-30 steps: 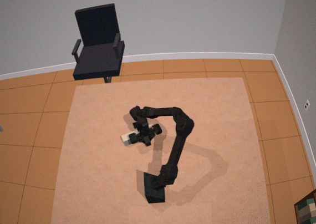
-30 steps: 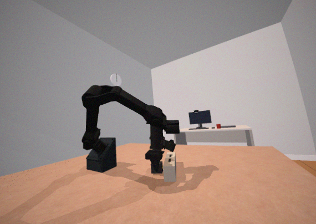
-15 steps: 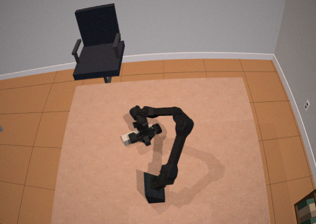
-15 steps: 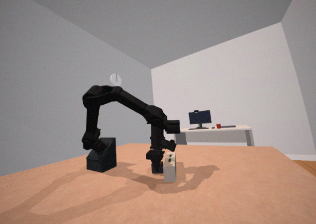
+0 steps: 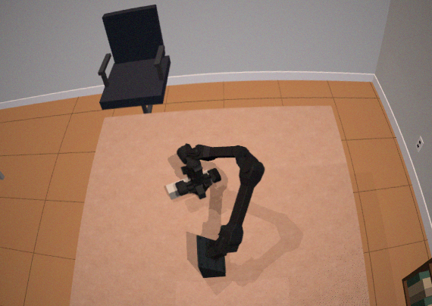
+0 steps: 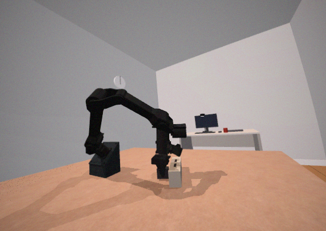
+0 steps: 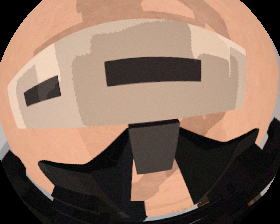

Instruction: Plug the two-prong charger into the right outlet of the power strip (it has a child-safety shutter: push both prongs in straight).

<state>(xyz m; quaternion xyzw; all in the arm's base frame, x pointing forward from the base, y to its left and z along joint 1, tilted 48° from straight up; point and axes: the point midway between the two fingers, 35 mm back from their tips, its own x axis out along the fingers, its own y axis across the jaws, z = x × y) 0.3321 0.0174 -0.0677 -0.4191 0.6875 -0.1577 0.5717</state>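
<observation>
Now: the dark charger 10 mm ahead of my gripper tip, 10 mm to the left of it and 10 mm above it.
</observation>
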